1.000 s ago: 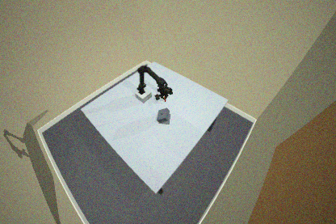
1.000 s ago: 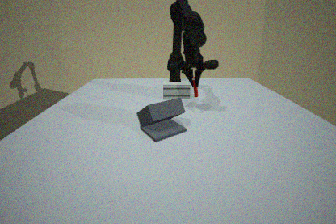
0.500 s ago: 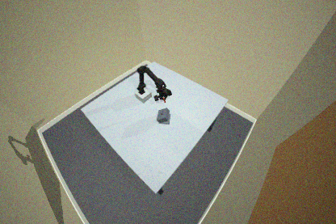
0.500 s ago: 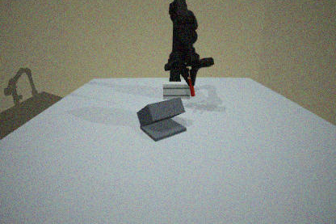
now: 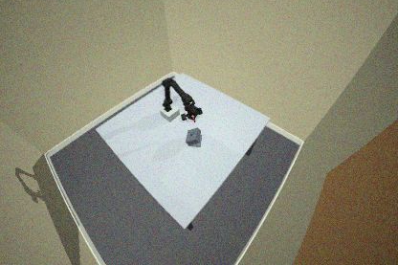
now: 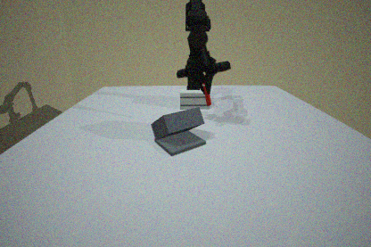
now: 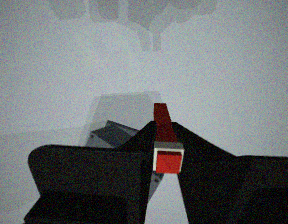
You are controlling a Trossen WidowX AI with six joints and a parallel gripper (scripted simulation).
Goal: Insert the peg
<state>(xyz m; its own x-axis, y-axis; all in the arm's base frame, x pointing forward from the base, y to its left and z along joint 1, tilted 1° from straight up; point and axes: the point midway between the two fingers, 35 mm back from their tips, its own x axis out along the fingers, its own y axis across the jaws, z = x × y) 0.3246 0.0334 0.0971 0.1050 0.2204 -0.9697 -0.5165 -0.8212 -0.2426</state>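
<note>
Right now the grey sloped panel is 9 cm ahead of my gripper tip, 10 cm to the right of it and 8 cm below it. The rest, counted from my gripper tip: red square peg: 2 cm above.
</note>
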